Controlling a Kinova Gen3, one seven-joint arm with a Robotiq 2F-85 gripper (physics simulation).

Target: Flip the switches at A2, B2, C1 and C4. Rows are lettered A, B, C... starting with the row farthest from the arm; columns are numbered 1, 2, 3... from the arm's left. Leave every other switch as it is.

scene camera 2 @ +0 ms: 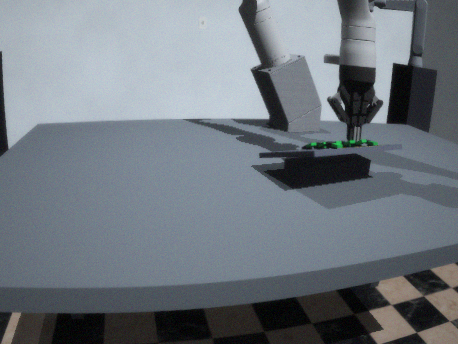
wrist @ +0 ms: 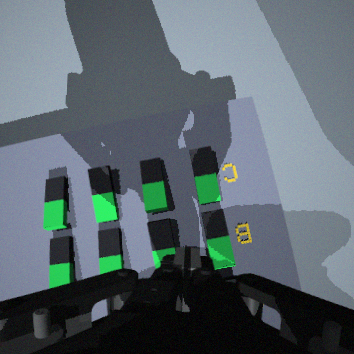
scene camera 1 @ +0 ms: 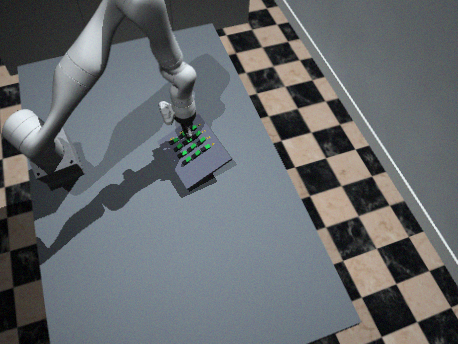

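A lilac switch board [scene camera 1: 210,169] [scene camera 2: 280,154] [wrist: 17,185] carries rocker switches, each black with a green part. In the wrist view the C row is at the top, with column 1 at the right beside the yellow letters. Switch C1 [wrist: 206,172] and switch C4 [wrist: 55,200] show their green parts toward row B. Switch B2 [wrist: 162,234] is partly hidden by the fingertips. Row A is hidden behind the gripper in the wrist view. My gripper [scene camera 1: 189,136] [scene camera 2: 354,139] [wrist: 186,262] is shut and empty, its tips low at B2's green end; contact cannot be told.
Switch B1 [wrist: 218,240] stands close to the fingertips on the right, and switch C2 [wrist: 155,185] lies beyond B2. Switch B3 [wrist: 109,247] is to the left. The board stands raised on a dark block [scene camera 2: 327,171] on the grey table [scene camera 1: 200,265] [scene camera 2: 150,220].
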